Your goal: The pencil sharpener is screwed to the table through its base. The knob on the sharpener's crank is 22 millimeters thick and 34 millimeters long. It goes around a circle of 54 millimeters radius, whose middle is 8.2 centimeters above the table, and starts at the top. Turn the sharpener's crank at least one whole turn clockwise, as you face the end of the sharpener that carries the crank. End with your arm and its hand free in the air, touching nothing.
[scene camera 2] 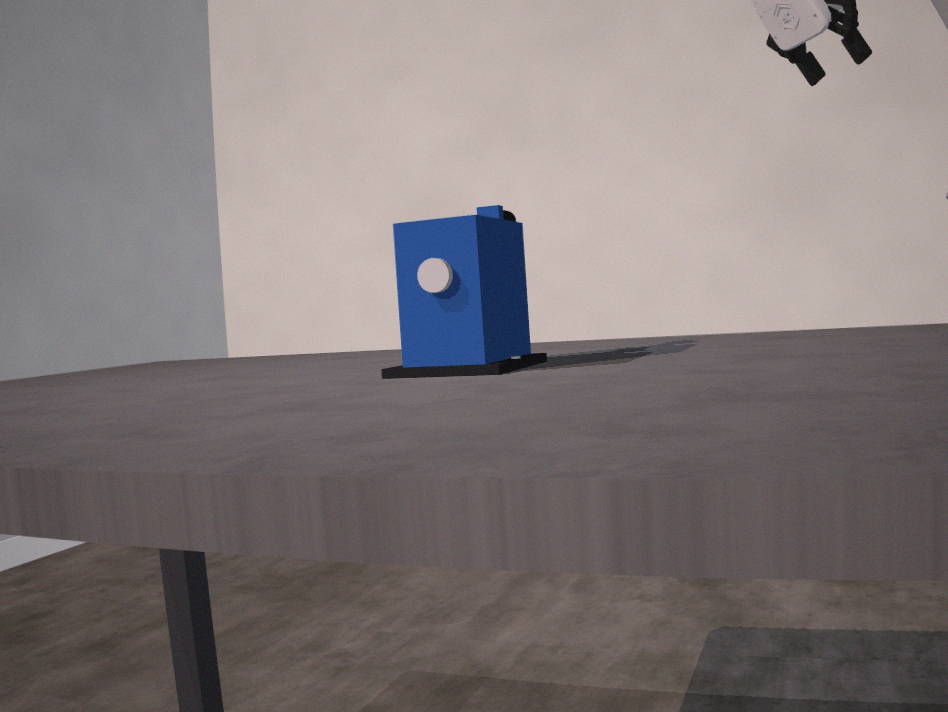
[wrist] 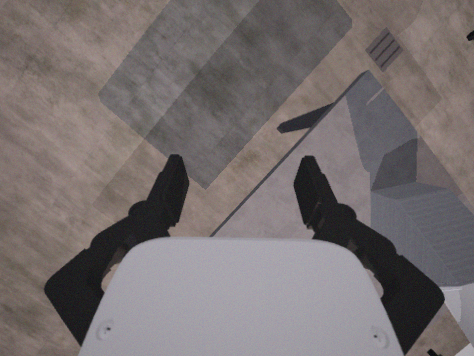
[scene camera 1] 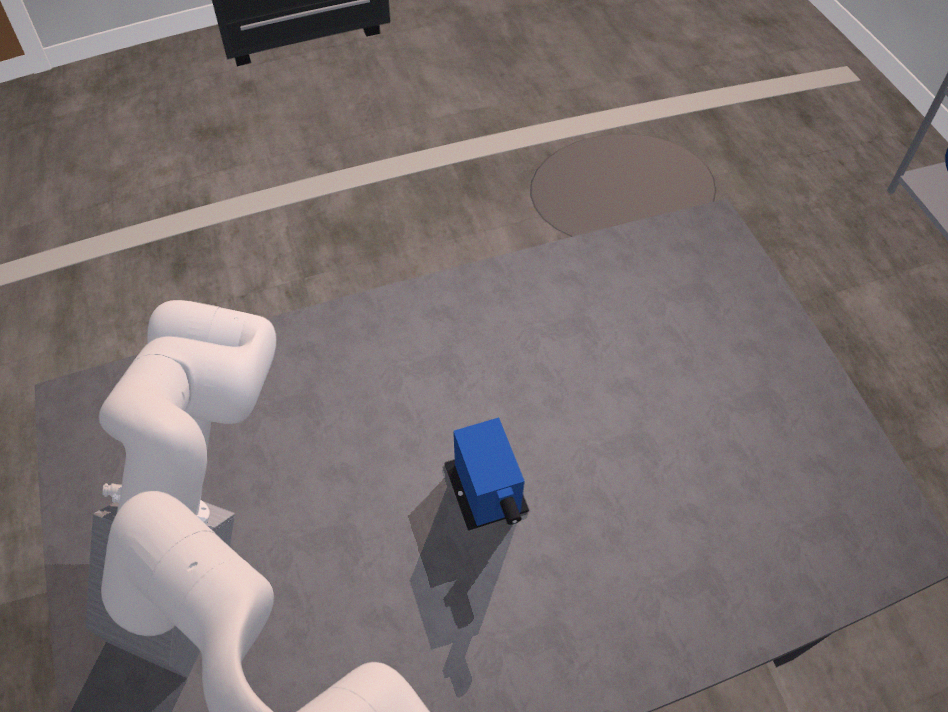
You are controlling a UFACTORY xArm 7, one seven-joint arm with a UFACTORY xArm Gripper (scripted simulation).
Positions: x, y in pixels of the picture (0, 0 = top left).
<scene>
my gripper: scene camera 2 841, 70; wrist 241, 169; not seen in scene camera 1 (out of frame)
</scene>
